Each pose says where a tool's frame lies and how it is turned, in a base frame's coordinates. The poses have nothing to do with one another.
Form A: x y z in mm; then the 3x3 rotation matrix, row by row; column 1 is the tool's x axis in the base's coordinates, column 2 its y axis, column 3 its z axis. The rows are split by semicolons.
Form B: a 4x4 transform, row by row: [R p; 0 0 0 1], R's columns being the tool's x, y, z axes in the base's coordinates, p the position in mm. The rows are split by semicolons. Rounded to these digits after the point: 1 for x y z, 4 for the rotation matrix.
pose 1, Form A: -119.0 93.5 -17.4; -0.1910 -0.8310 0.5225; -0.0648 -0.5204 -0.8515; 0.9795 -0.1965 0.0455
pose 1, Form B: -0.1910 -0.8310 0.5225 -119.0; -0.0648 -0.5204 -0.8515 93.5; 0.9795 -0.1965 0.0455 -17.4; 0 0 0 1
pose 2, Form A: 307.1 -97.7 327.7; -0.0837 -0.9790 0.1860; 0.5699 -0.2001 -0.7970; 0.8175 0.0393 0.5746
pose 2, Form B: -0.0837 -0.9790 0.1860 307.1; 0.5699 -0.2001 -0.7970 -97.7; 0.8175 0.0393 0.5746 327.7; 0 0 0 1
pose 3, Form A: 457.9 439.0 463.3; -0.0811 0.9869 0.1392; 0.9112 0.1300 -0.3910; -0.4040 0.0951 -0.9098
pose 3, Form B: -0.0811 0.9869 0.1392 457.9; 0.9112 0.1300 -0.3910 439.0; -0.4040 0.0951 -0.9098 463.3; 0 0 0 1
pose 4, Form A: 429.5 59.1 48.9; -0.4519 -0.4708 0.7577; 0.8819 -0.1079 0.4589; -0.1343 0.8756 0.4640
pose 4, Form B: -0.4519 -0.4708 0.7577 429.5; 0.8819 -0.1079 0.4589 59.1; -0.1343 0.8756 0.4640 48.9; 0 0 0 1
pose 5, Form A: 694.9 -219.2 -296.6; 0.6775 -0.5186 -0.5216; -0.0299 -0.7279 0.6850; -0.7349 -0.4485 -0.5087
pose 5, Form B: 0.6775 -0.5186 -0.5216 694.9; -0.0299 -0.7279 0.6850 -219.2; -0.7349 -0.4485 -0.5087 -296.6; 0 0 0 1
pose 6, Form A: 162.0 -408.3 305.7; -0.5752 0.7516 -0.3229; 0.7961 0.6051 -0.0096; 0.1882 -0.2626 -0.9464
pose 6, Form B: -0.5752 0.7516 -0.3229 162.0; 0.7961 0.6051 -0.0096 -408.3; 0.1882 -0.2626 -0.9464 305.7; 0 0 0 1
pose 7, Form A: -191.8 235.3 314.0; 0.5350 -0.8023 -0.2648; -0.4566 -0.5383 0.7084; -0.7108 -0.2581 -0.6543
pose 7, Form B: 0.5350 -0.8023 -0.2648 -191.8; -0.4566 -0.5383 0.7084 235.3; -0.7108 -0.2581 -0.6543 314.0; 0 0 0 1
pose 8, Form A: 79.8 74.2 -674.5; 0.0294 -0.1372 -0.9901; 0.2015 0.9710 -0.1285; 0.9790 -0.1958 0.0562
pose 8, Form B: 0.0294 -0.1372 -0.9901 79.8; 0.2015 0.9710 -0.1285 74.2; 0.9790 -0.1958 0.0562 -674.5; 0 0 0 1
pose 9, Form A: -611.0 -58.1 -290.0; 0.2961 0.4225 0.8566; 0.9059 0.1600 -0.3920; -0.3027 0.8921 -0.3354
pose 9, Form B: 0.2961 0.4225 0.8566 -611.0; 0.9059 0.1600 -0.3920 -58.1; -0.3027 0.8921 -0.3354 -290.0; 0 0 0 1
